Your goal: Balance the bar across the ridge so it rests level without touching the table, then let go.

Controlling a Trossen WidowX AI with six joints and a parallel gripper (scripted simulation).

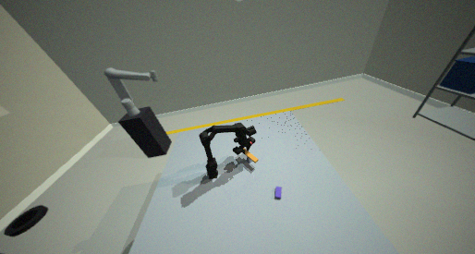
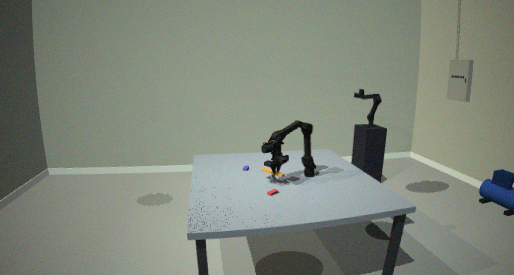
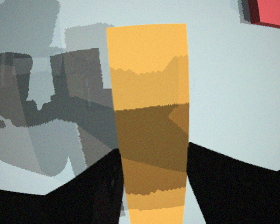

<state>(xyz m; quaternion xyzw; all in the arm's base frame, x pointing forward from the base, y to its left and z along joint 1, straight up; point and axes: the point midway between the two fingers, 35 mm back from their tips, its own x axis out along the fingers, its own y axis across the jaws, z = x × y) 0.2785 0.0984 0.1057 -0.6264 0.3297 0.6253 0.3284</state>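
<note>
Right now my gripper tip is 20 mm short of the orange bar and 20 mm to the left of it. Round my gripper tip: small purple block (160 mm ahead, 320 mm to the right, 60 mm below); small red block (60 mm ahead, 160 mm to the left, 60 mm below).
</note>
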